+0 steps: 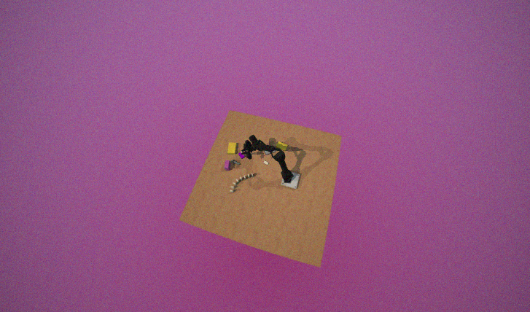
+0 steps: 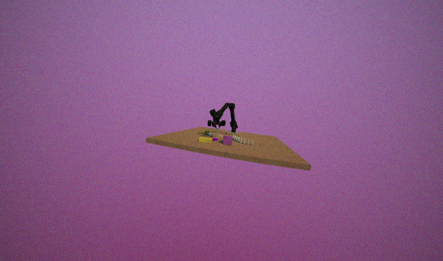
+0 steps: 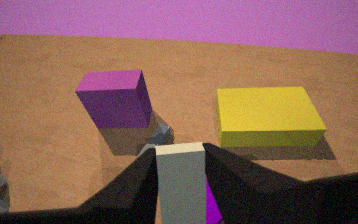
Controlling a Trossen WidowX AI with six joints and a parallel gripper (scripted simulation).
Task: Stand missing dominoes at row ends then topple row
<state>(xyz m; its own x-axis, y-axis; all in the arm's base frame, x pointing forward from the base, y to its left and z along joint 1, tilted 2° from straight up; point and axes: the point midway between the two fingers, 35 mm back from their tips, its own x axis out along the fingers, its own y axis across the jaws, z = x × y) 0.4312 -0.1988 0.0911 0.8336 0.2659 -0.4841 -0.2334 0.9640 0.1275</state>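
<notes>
My gripper tip is 7 cm short of the small grey bar, 6 cm to the right of it and 12 cm above it. Also, from my gripper tip: purple block 13 cm ahead, 11 cm to the left, 9 cm below.
</notes>
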